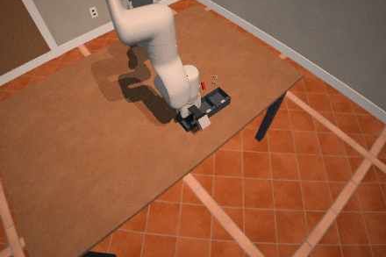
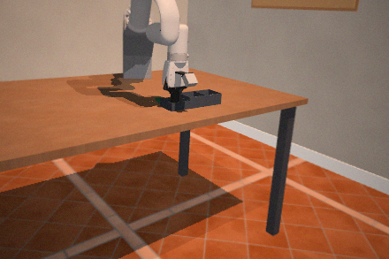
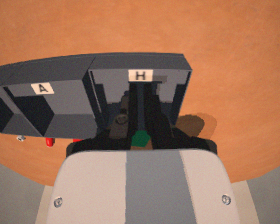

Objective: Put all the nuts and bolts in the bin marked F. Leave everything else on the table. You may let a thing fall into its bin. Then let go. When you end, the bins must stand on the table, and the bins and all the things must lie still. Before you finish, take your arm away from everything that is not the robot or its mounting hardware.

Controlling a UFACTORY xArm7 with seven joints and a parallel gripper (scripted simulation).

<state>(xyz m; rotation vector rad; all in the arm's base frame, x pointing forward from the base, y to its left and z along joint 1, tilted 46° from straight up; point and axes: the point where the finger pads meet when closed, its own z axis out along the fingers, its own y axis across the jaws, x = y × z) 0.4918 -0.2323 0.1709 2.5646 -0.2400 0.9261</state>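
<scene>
The dark three-compartment bin row is 8 cm to the left of my hand, 3 cm ahead of it and 1 cm below it. Round my hand: green block (9 cm behind, 4 cm to the left, 3 cm below); red cylinder (21 cm to the left, 4 cm behind, 3 cm below); red block (12 cm to the left, 7 cm behind, 3 cm below).
</scene>
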